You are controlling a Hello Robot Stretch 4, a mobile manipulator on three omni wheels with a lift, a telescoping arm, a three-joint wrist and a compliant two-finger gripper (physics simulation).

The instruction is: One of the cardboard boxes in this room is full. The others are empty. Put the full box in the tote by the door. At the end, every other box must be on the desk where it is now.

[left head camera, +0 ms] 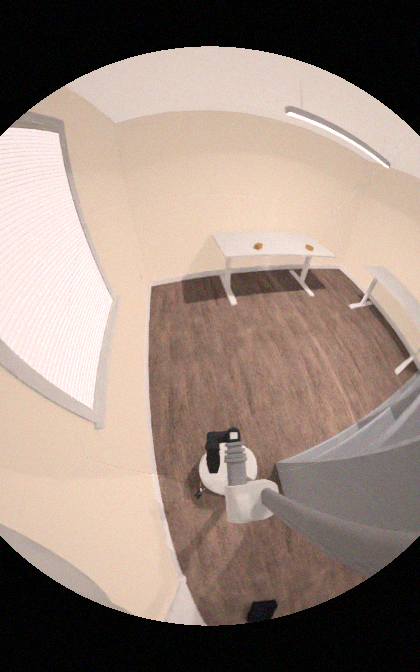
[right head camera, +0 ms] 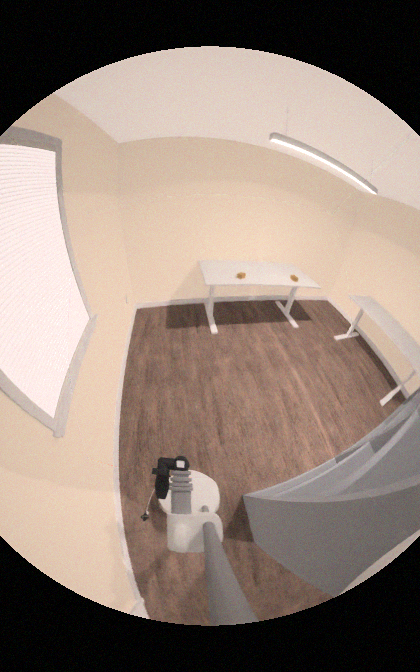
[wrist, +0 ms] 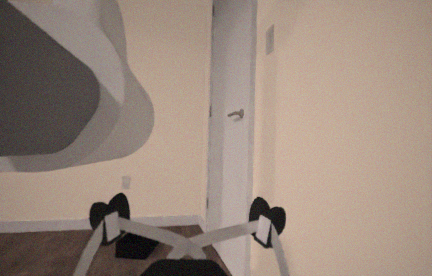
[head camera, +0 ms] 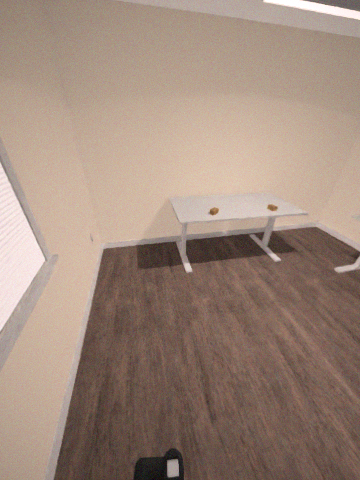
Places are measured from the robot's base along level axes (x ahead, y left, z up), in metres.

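Pixels of known places: gripper, between the fingertips: (wrist: 190, 211).
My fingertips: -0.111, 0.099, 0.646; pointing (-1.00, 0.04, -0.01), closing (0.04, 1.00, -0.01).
Observation:
Behind a point stands the place of what it marks, as x, y, z.
Two small brown cardboard boxes stand on the white desk (head camera: 242, 204) {2.221, -0.969, 0.692} (left head camera: 283, 244) (right head camera: 267, 274) at the far wall. The left box (head camera: 214, 211) {1.921, -0.533, 0.733} (left head camera: 258, 246) (right head camera: 241, 275) and the right box (head camera: 272, 207) {2.015, -1.243, 0.732} (left head camera: 309, 247) (right head camera: 294, 278) stand well apart; their insides are too small to make out. The black tote (left head camera: 262, 611) (wrist: 135, 247) {-1.577, -0.205, 0.047} is on the floor, low in the left head view and partly behind the left finger in the wrist view, near the white door (wrist: 234, 150) {-1.338, 0.377, 0.692}. My gripper (wrist: 190, 211) {-0.111, 0.099, 0.646} is open with nothing between its fingertips, far from the boxes.
A tall grey shelf unit (left head camera: 340, 492) (right head camera: 305, 532) stands close on the right of my base. A second white desk (left head camera: 397, 287) (right head camera: 382, 317) is along the right wall. The wall with the window (left head camera: 50, 260) (right head camera: 35, 270) runs close on my left.

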